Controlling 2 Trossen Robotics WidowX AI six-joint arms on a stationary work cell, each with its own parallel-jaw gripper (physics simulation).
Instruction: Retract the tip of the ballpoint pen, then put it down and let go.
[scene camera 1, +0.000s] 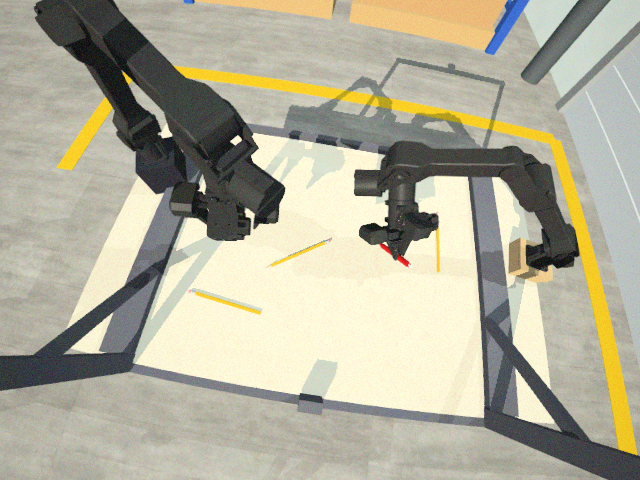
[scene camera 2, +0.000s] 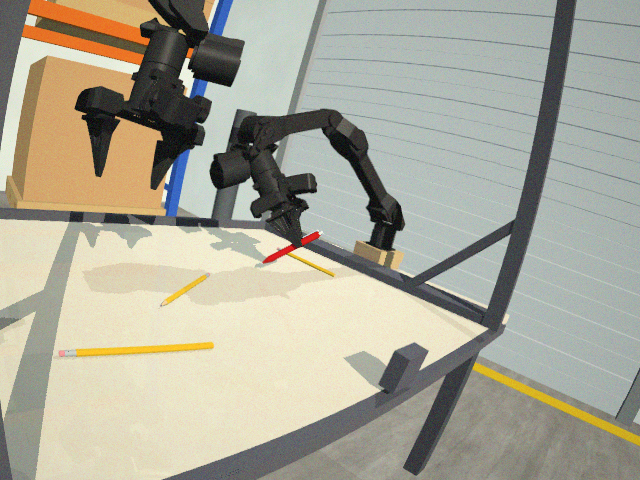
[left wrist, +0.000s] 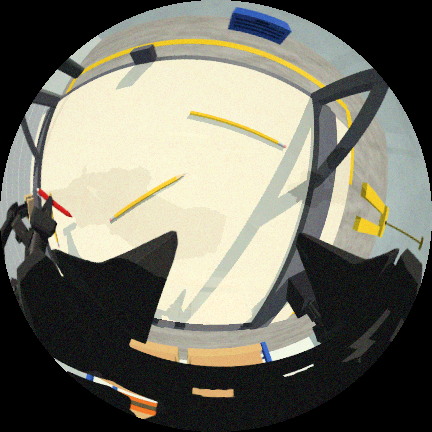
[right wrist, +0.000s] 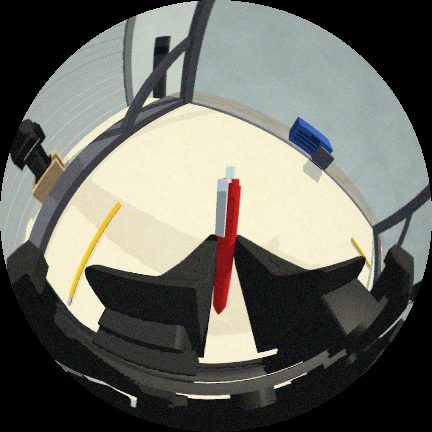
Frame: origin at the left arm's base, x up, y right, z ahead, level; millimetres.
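Seen in the pictures: left gripper, fingertip midpoint: (scene camera 2: 126, 183) (left wrist: 240, 238); right gripper, fingertip midpoint: (scene camera 1: 397, 259) (scene camera 2: 300, 246) (left wrist: 50, 197) (right wrist: 224, 240); left arm's base at its link origin: (scene camera 1: 154, 153); right arm's base at its link origin: (scene camera 1: 536, 258) (scene camera 2: 380, 246) (right wrist: 42, 168).
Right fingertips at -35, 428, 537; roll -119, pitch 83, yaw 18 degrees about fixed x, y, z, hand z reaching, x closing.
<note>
Offsets run from my right fingertips to a thing's top centre, as dx, dy, dz. Level surfaces: height alone.
The red ballpoint pen (scene camera 1: 404, 261) (scene camera 2: 279, 254) (left wrist: 61, 209) (right wrist: 226, 260) is held tilted just above the table {dx -72} (scene camera 1: 361, 330) (scene camera 2: 268, 403). In the right wrist view its white button {+40, +27, +5} (right wrist: 230, 172) and pale clip {+39, +10, +8} (right wrist: 221, 210) point away from the gripper, and no writing tip is seen standing out of its red pointed end. My right gripper (scene camera 1: 396, 255) (scene camera 2: 298, 242) (right wrist: 224, 240) is shut on the pen's middle. My left gripper (scene camera 2: 126, 181) (left wrist: 240, 238) is open and empty, high above the table, to the left of the pen in scene camera 2. Its fingertips are hidden in scene camera 1.
One yellow pencil {-65, -35, +171} (scene camera 1: 437, 253) (scene camera 2: 309, 264) (right wrist: 92, 250) lies close to the pen. Another pencil {-63, -97, -226} (scene camera 1: 299, 253) (scene camera 2: 185, 289) (left wrist: 145, 197) lies mid-table, and a third {-65, -20, -434} (scene camera 1: 227, 303) (scene camera 2: 144, 349) (left wrist: 237, 124) lies farther left. Dark frame bars edge the table.
</note>
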